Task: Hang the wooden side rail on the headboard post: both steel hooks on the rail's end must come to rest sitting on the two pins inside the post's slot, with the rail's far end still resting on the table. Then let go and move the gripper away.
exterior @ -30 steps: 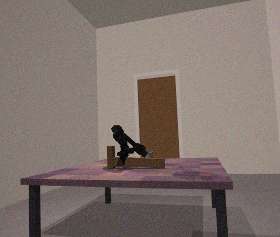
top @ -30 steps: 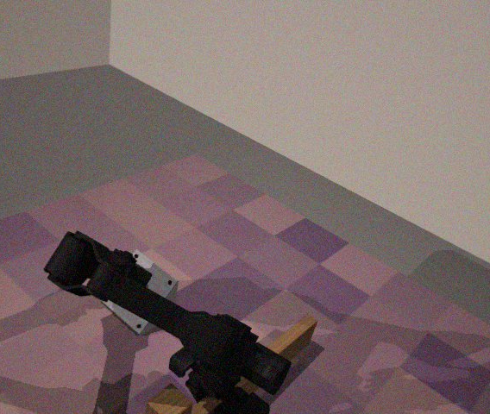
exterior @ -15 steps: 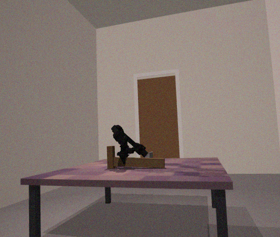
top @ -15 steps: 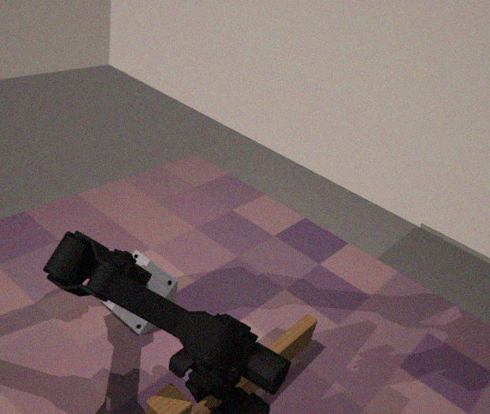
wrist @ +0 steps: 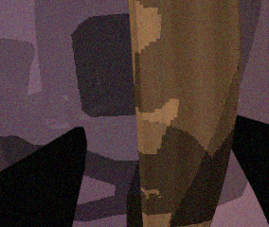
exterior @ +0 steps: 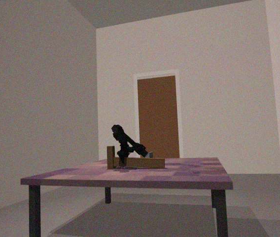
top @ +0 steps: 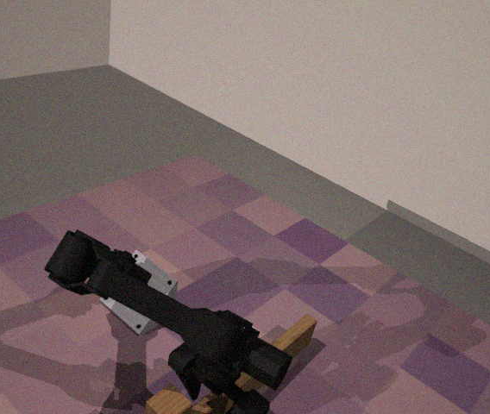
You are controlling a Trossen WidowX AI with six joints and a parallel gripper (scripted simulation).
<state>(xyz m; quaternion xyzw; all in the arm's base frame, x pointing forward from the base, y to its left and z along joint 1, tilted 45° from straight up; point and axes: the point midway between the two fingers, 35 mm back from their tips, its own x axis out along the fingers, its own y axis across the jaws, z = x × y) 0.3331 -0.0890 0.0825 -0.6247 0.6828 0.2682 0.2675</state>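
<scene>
The upright headboard post is 11 cm to the right of my gripper tip and 4 cm above it.
</scene>
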